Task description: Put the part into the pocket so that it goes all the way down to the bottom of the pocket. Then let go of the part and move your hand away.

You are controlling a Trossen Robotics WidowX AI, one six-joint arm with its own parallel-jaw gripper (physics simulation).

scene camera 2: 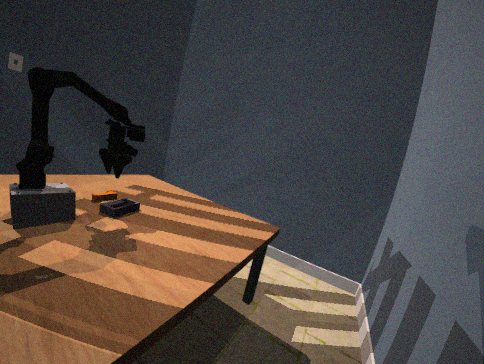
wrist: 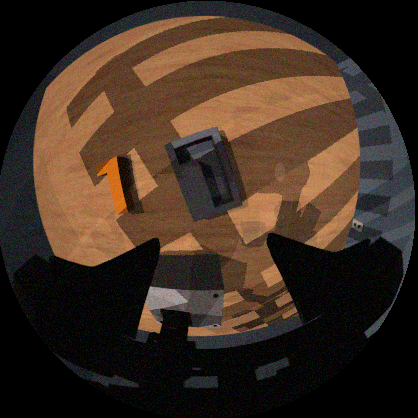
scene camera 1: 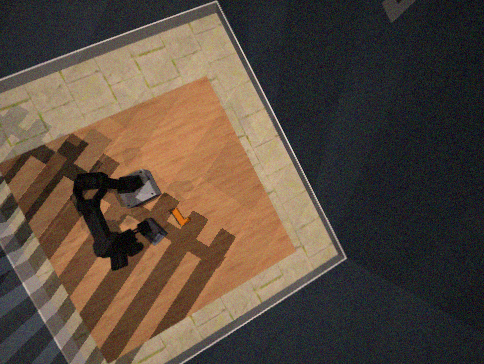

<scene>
The gripper (scene camera 2: 112, 175) is open and holds nothing. Also in view: an orange L-shaped block (wrist: 115, 168). Further things: a pocket block (wrist: 199, 160).
The gripper is seen too in the wrist view (wrist: 214, 241).
</scene>
